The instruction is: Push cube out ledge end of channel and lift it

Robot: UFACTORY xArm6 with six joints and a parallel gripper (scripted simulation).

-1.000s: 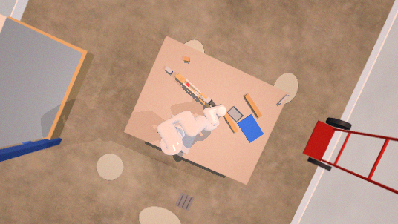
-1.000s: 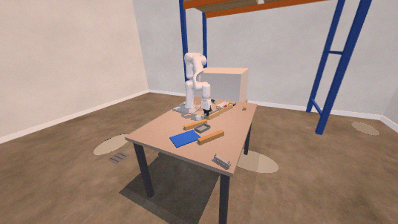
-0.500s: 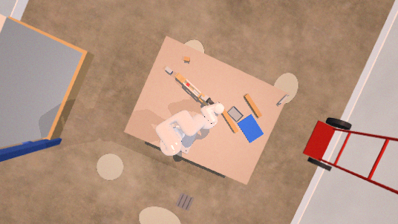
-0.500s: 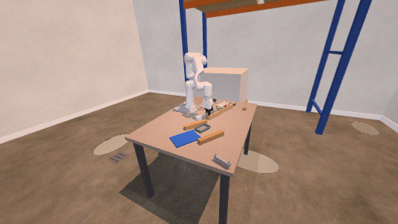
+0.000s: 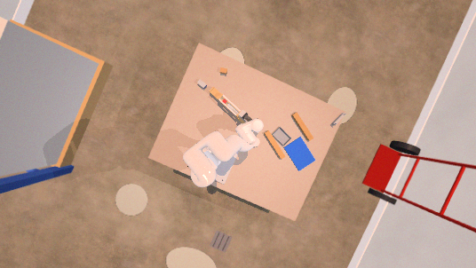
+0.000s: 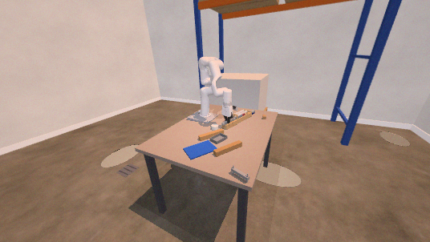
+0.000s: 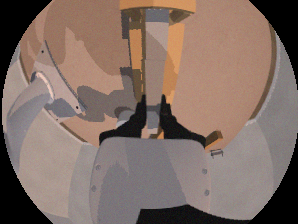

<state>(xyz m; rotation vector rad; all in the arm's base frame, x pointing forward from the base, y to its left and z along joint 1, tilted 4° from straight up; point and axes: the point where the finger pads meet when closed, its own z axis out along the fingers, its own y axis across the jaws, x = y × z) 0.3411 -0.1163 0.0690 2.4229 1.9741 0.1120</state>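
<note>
Now: the red cube 5 cm ahead of my hand, 24 cm to the left of it and 1 cm below it. From my hand the other things lie so: white puck (8 cm behind, 9 cm to the right, 5 cm below); channel (4 cm ahead, 20 cm to the left, 1 cm below); grey tray (5 cm ahead, 24 cm to the right, 6 cm below).
</note>
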